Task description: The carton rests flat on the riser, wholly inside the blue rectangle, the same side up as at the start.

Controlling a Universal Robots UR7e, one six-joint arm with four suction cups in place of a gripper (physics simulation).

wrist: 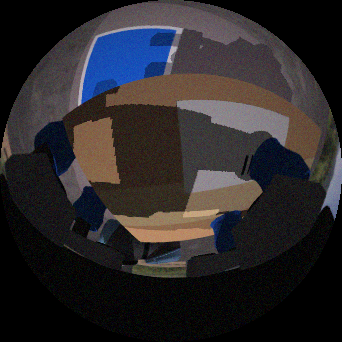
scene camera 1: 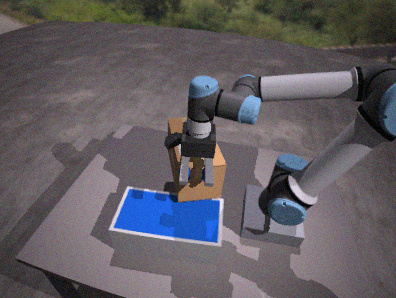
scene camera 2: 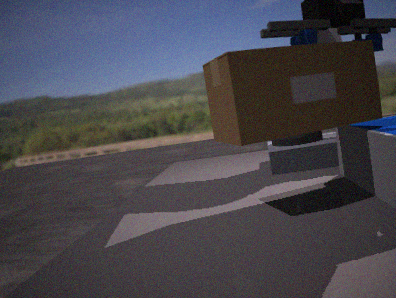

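Seen in the pictures: hand, tool point: point(wrist: 159, 181) point(scene camera 1: 196, 161); arm's base, link origin: point(scene camera 2: 297, 141).
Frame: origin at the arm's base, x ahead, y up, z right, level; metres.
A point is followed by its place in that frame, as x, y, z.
The brown carton point(scene camera 1: 212, 189) @(0.272, 0.118, -0.048) point(scene camera 2: 265, 95) @(0.444, 0.147, 0.169) point(wrist: 150, 150) @(0.367, 0.227, -0.022) has pale labels on its top and on one long side. It hangs roughly level in the air under my suction gripper point(scene camera 1: 197, 175) point(scene camera 2: 339, 39) point(wrist: 162, 185) @(0.335, 0.211, -0.018), whose blue cups are on its top, so the gripper is shut on the carton. The blue rectangle point(scene camera 1: 140, 215) @(0.510, 0.058, -0.134) point(scene camera 2: 386, 124) @(0.382, 0.058, -0.086) point(wrist: 120, 62) @(0.479, 0.058, -0.112), with its white border, is the top of the grey riser point(scene camera 1: 150, 250) @(0.469, -0.026, -0.215) point(scene camera 2: 386, 165) @(0.503, 0.006, -0.011). In scene camera 1 the carton's near end overlaps the riser's back edge. I cannot tell whether it overhangs the riser.
The arm's base stands on a grey block point(scene camera 1: 272, 235) @(0.040, -0.017, -0.136) point(scene camera 2: 302, 159) @(0.124, -0.032, 0.027) to the right of the riser in scene camera 1. The grey table point(scene camera 1: 60, 235) @(0.818, -0.063, -0.172) carries the riser and the block, with shadows of the arm and carton across it.
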